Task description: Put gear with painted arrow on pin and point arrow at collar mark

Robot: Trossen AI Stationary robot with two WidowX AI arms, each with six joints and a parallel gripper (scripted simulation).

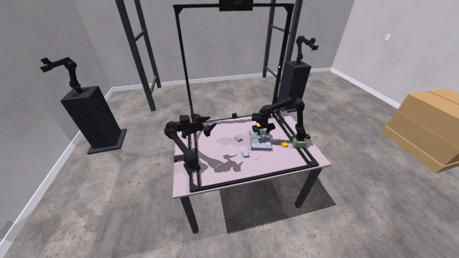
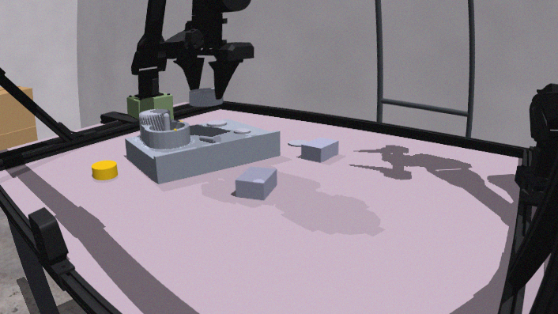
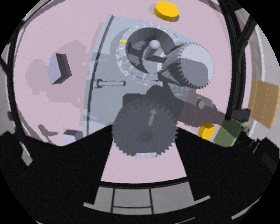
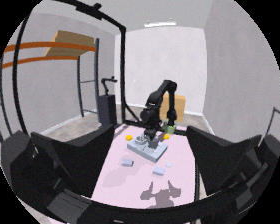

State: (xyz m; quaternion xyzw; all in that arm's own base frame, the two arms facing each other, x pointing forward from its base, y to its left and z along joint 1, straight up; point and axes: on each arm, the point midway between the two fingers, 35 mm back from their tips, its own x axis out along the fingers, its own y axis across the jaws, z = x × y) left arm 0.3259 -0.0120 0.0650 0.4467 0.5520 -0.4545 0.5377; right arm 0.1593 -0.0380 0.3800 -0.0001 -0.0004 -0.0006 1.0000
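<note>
My left hand is 10 cm past the yellow mark, 2 cm to the left of it and 7 cm above it. The rest, counted from my left hand: pin: 9 cm behind, 2 cm to the left, 9 cm below; then grey toothed gear: 3 cm below; then round collar: 9 cm behind, 1 cm to the left, 9 cm below.
</note>
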